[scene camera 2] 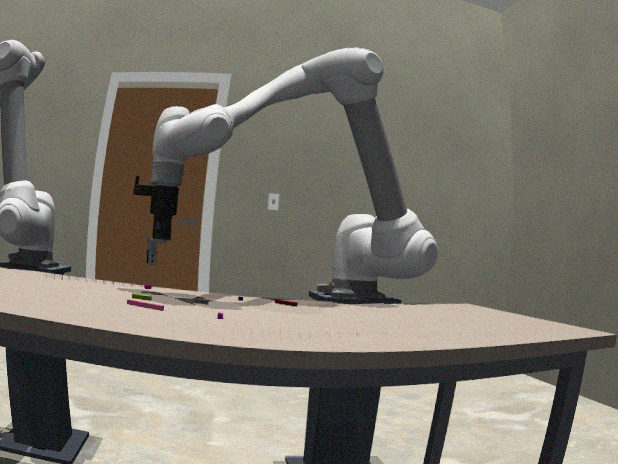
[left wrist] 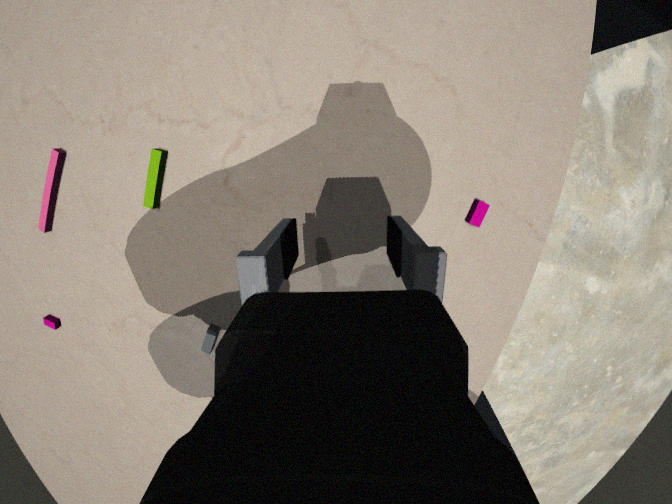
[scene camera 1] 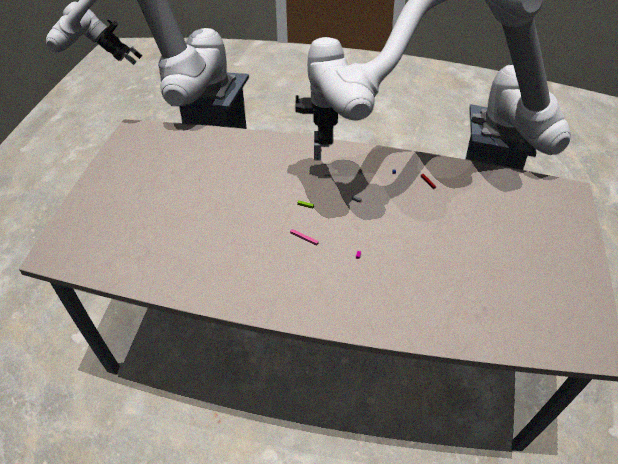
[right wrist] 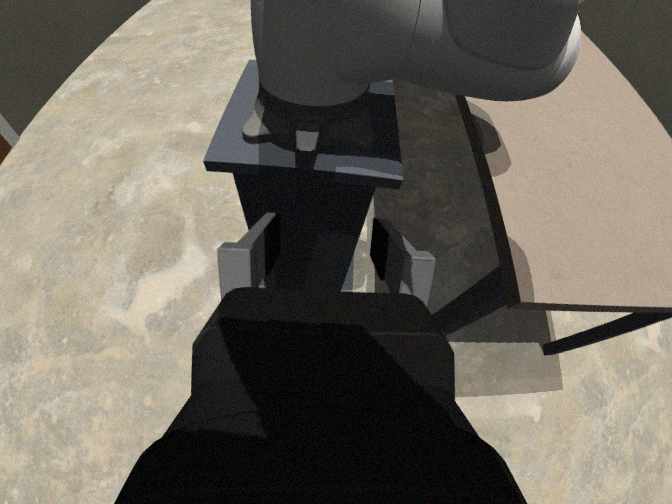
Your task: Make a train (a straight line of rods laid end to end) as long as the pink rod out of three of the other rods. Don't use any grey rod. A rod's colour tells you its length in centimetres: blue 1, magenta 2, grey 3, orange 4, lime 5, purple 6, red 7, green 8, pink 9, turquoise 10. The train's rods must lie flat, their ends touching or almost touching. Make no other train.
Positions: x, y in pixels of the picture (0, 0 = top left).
Labels:
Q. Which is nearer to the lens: the lime rod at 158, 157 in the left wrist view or the pink rod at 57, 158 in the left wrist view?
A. The lime rod.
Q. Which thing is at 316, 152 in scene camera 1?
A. The left gripper.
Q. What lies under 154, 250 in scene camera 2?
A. The left gripper.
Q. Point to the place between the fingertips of the right gripper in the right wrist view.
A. At 326, 234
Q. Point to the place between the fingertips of the left gripper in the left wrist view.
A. At 342, 236

